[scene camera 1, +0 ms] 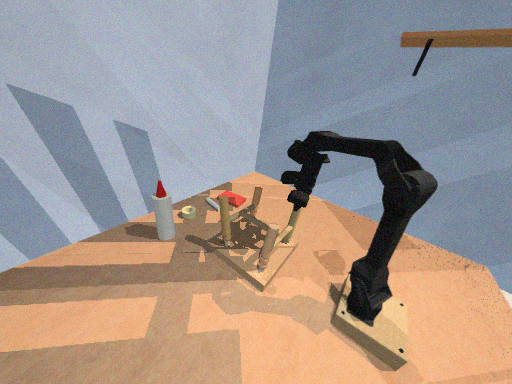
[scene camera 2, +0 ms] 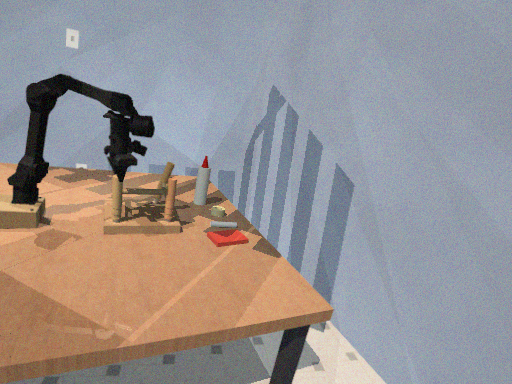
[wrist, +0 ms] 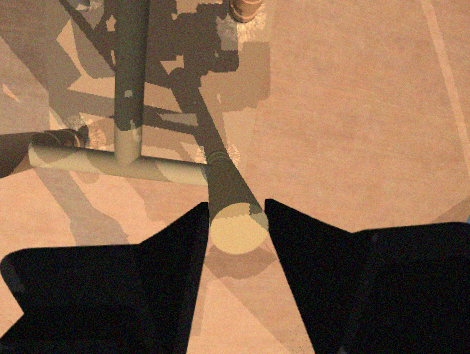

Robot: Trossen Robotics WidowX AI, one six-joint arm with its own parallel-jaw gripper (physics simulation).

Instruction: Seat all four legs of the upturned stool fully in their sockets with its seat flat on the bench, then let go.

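Frame: origin at the arm's base, x left, y back, z up, level; metres.
Seen in the pictures: gripper, between the fingertips: (scene camera 1: 296, 208) (scene camera 2: 119, 180) (wrist: 236, 207); arm's base, origin of its link: (scene camera 1: 360, 308) (scene camera 2: 24, 200).
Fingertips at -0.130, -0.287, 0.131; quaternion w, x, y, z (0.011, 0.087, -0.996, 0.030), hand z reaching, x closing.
Offsets run from my fingertips to a thing's top centre, as dx, dy, dz. "spot": to the spot under its first point.
The upturned stool's square seat (scene camera 1: 243, 266) (scene camera 2: 142, 228) appears to lie flat on the bench. My gripper (scene camera 1: 297, 206) (scene camera 2: 120, 179) (wrist: 236, 207) points down and is shut on the top end of one stool leg {spot: +0.016, +0.015, -0.058} (scene camera 1: 294, 224) (scene camera 2: 117, 200) (wrist: 239, 231), the one at the right in scene camera 1. The left leg {+0.180, -0.181, +0.034} (scene camera 1: 226, 220), the back leg {spot: +0.008, -0.163, -0.038} (scene camera 1: 257, 200) (scene camera 2: 171, 200) and the front leg {spot: +0.198, +0.007, -0.040} (scene camera 1: 268, 247) also stand on the seat, splayed. A side rail {spot: +0.076, +0.009, -0.065} (scene camera 1: 285, 233) (wrist: 120, 167) meets the held leg. Rings show near the leg feet; socket depth cannot be told.
A grey bottle with a red tip {+0.283, -0.390, +0.055} (scene camera 1: 163, 217) (scene camera 2: 202, 186), a tape roll {+0.144, -0.435, -0.155} (scene camera 1: 188, 212) (scene camera 2: 218, 211), a grey cylinder {+0.012, -0.413, -0.163} (scene camera 1: 212, 204) (scene camera 2: 223, 225) and a red block {-0.099, -0.388, -0.169} (scene camera 1: 233, 198) (scene camera 2: 227, 238) are beyond the stool from the arm's base (scene camera 1: 372, 327).
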